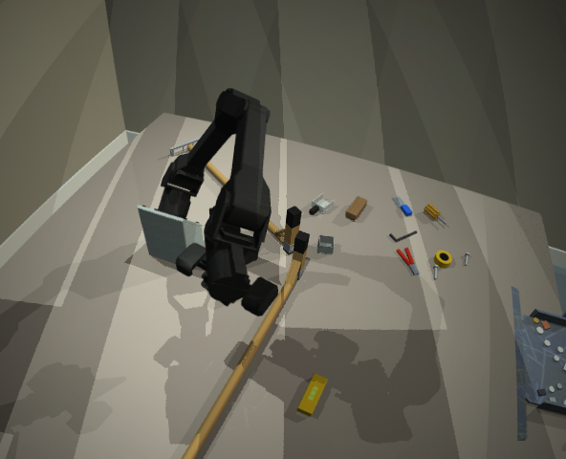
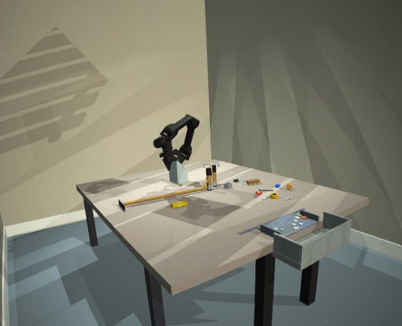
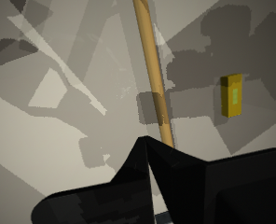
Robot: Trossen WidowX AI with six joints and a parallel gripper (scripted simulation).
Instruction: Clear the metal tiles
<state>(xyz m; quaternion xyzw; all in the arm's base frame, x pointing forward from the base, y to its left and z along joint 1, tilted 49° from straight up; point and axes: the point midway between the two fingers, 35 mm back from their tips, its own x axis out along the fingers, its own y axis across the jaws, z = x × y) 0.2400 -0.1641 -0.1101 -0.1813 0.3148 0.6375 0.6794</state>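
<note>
Now: the long scraper 5 cm ahead of my gripper tip, 4 cm to the right of it and 10 cm below it. Also, from my gripper tip: small grey box: 12 cm ahead, 36 cm to the left, 15 cm below; yellow spirit level: 22 cm ahead, 6 cm to the right, 14 cm below; rake: 20 cm behind, 47 cm to the left, 10 cm below.
</note>
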